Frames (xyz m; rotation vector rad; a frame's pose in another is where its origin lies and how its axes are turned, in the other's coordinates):
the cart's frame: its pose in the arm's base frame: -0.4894 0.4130 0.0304 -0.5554 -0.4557 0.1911
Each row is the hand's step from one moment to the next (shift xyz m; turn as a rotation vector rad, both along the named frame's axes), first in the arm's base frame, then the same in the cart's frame.
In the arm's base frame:
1: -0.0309 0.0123 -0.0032 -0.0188 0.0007 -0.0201
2: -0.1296 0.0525 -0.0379 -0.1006 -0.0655 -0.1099
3: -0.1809 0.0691 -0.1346 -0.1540 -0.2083 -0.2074
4: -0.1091 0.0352 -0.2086 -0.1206 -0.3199 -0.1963
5: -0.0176 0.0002 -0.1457 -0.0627 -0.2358 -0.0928
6: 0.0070 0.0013 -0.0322 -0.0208 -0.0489 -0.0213
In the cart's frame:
1: -0.0248 0.0137 0.0177 -0.0237 0.0126 -0.0061
2: -0.1128 0.0715 0.0561 -0.1482 0.0108 -0.0664
3: -0.1885 0.1410 0.0148 -0.2730 -0.0523 -0.1813
4: -0.1620 0.1493 -0.0901 -0.2723 -0.1534 -0.2402
5: -0.0686 0.0808 -0.1015 -0.1587 -0.1429 -0.1502
6: -0.0052 0.0183 -0.0269 -0.0405 -0.0281 -0.0291

